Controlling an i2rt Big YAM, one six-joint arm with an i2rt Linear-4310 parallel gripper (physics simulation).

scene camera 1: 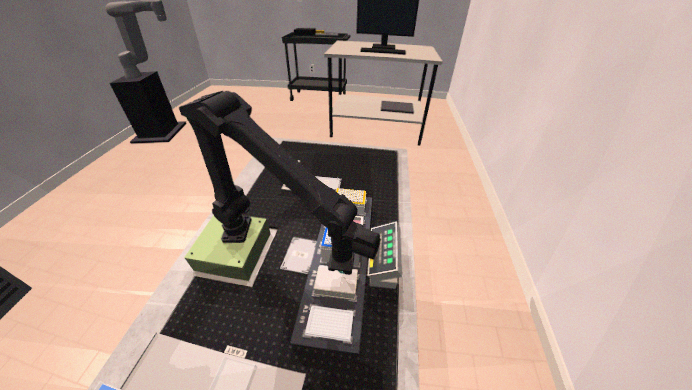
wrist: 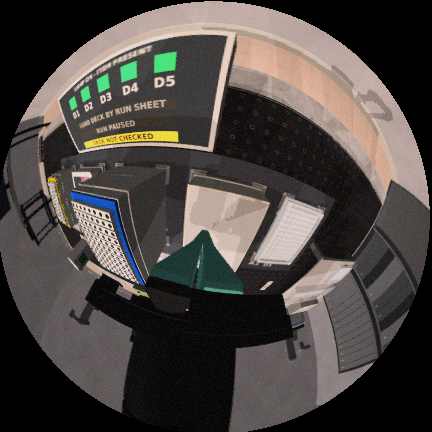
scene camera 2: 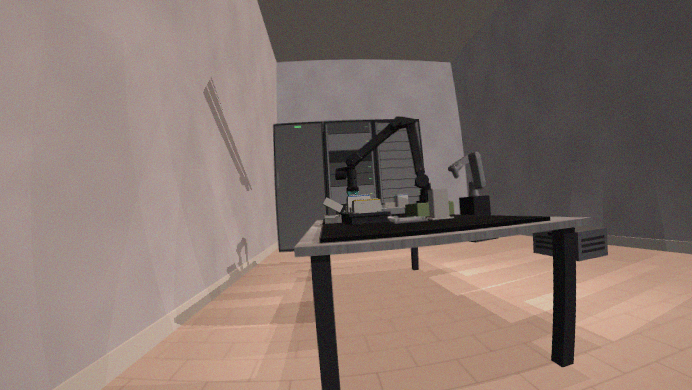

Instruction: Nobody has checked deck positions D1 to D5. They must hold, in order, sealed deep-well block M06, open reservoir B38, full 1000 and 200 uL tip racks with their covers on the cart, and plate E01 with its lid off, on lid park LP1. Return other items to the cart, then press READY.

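Places are measured from the arm's base along level axes (x back, y right, z up), in centimetres.
Pixels of known places: gripper, fingertip midpoint: (scene camera 1: 342,272) (wrist: 203,234); arm's base, origin of the base link: (scene camera 1: 237,230) (scene camera 2: 427,202).
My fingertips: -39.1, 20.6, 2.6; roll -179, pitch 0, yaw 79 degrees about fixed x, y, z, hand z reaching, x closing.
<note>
For each thing: its top centre in the pictures, then the offset to it from my fingertips, as dx, dy, dz. "*": a spot on its surface instead.
- pale block, middle of its top: (wrist: 216,241) (scene camera 1: 336,278) +2.0, +1.4, -1.2
- white well plate, middle of its top: (wrist: 290,240) (scene camera 1: 329,321) +4.1, +13.6, -4.0
- blue-rimmed tip rack, middle of its top: (wrist: 102,248) (scene camera 1: 341,236) (scene camera 2: 357,195) -0.1, -10.9, +4.4
- item with a pink patch, middle of its top: (wrist: 85,203) (scene camera 1: 346,222) -2.2, -23.1, -2.2
- yellow-rimmed tip rack, middle of its top: (wrist: 55,203) (scene camera 1: 350,195) (scene camera 2: 365,199) -4.4, -35.3, +1.1
- panel, surface spot: (wrist: 192,95) * -12.2, -0.6, +1.2
- flat pale labelled piece, surface spot: (scene camera 1: 299,256) * +15.6, -13.0, -9.3
- flat pale piece, middle of its top: (scene camera 2: 407,217) (scene camera 1: 325,182) +6.4, -55.6, -8.4
- cart, surface spot: (scene camera 1: 182,365) * +42.9, +25.0, -4.2
My gripper (scene camera 1: 342,272) (scene camera 2: 353,193) (wrist: 203,234) is shut and empty, teal fingertips together, above the pale block (scene camera 1: 336,284) (wrist: 222,202) at D4. A white well plate (scene camera 1: 329,324) (wrist: 291,232) sits at D5 with its wells showing. A blue-rimmed tip rack (scene camera 1: 327,237) (wrist: 100,227) stands at D3, partly behind the arm in scene camera 1. An item with a pink patch (scene camera 1: 359,219) (wrist: 85,177) is mostly hidden beyond it. A yellow-rimmed tip rack (scene camera 1: 353,196) (scene camera 2: 366,206) (wrist: 60,205) stands at the far end. The panel (scene camera 1: 384,250) (wrist: 192,95) shows D1 to D5 lit green and "DECK NOT CHECKED".
A flat pale labelled piece (scene camera 1: 299,256) lies between the green arm base (scene camera 1: 227,247) and the deck. Another flat pale piece (scene camera 1: 330,183) lies behind the forearm. The cart (scene camera 1: 182,365) is at the near left. The READY button cannot be made out.
</note>
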